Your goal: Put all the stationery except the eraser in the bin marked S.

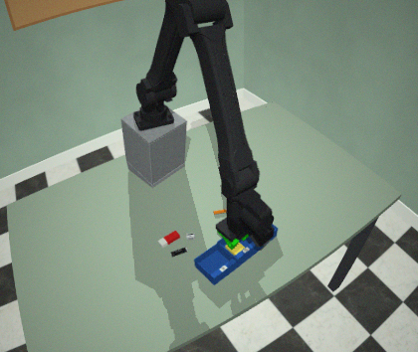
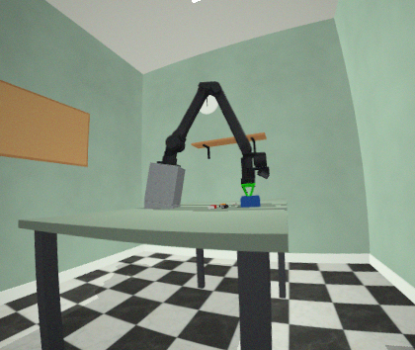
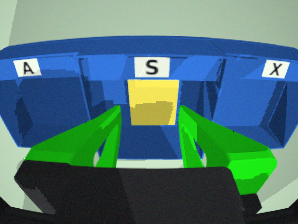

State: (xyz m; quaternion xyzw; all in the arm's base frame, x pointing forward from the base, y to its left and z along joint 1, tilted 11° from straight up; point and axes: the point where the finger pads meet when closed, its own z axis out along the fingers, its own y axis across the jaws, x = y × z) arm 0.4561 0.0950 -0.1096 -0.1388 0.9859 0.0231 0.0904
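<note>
The blue bin row is 10 mm ahead of my hand and 20 mm below it. From my hand the other things lie so: orange pen-like item: 150 mm behind, 20 mm to the left, 40 mm below; yellow pad: 30 mm below; white domino: 110 mm behind, 80 mm to the left, 30 mm below.
</note>
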